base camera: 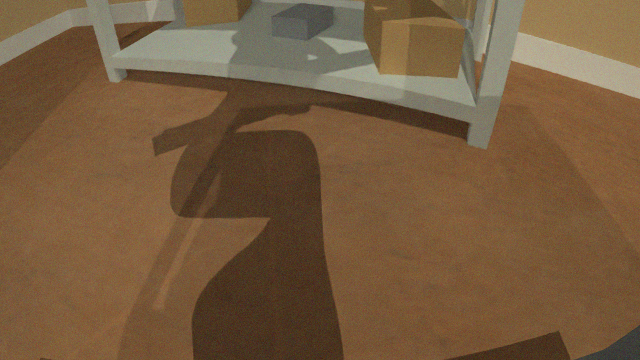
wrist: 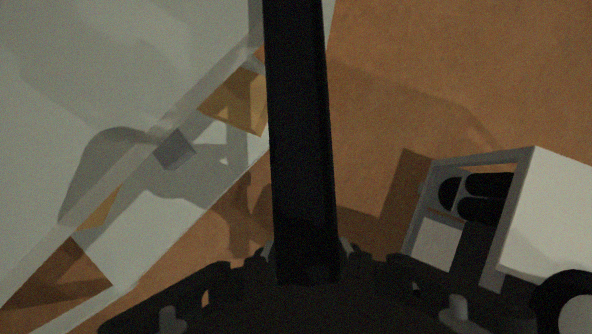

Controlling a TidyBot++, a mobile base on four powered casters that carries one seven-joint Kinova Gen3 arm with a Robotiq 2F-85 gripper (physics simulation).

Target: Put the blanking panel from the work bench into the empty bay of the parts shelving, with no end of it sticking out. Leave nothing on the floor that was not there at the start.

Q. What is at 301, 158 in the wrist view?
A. A blanking panel.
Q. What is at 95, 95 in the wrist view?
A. A parts shelving.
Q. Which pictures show the gripper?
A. The wrist view only.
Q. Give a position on a grey block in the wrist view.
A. At 175, 150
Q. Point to a parts shelving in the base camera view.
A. At 338, 60
